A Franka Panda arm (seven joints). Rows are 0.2 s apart.
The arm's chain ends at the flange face. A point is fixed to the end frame.
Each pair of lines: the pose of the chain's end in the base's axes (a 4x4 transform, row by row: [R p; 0 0 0 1], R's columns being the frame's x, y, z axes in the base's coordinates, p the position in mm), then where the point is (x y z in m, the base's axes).
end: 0.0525 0.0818 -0.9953 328.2; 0.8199 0.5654 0.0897 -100.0; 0.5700 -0.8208 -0.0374 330.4; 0 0 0 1
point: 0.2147 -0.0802 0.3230
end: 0.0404 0.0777 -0.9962 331.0; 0.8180 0.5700 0.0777 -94.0; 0.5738 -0.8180 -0.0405 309.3; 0 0 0 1
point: 0.2173 -0.0756 0.3015
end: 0.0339 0.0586 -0.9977 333.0; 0.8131 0.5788 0.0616 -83.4; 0.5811 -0.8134 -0.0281 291.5; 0 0 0 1
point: 0.2189 -0.0668 0.2852
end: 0.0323 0.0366 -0.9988 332.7; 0.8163 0.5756 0.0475 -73.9; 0.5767 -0.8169 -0.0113 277.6; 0 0 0 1
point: 0.2183 -0.0589 0.2732
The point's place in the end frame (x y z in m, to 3 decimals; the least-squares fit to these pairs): 0.006 0.008 0.115
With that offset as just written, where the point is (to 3 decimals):
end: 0.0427 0.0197 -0.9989 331.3; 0.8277 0.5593 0.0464 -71.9; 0.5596 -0.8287 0.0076 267.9; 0 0 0 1
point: 0.217 -0.057 0.266
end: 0.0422 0.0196 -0.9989 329.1; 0.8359 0.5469 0.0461 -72.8; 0.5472 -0.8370 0.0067 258.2; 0 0 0 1
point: 0.215 -0.058 0.256
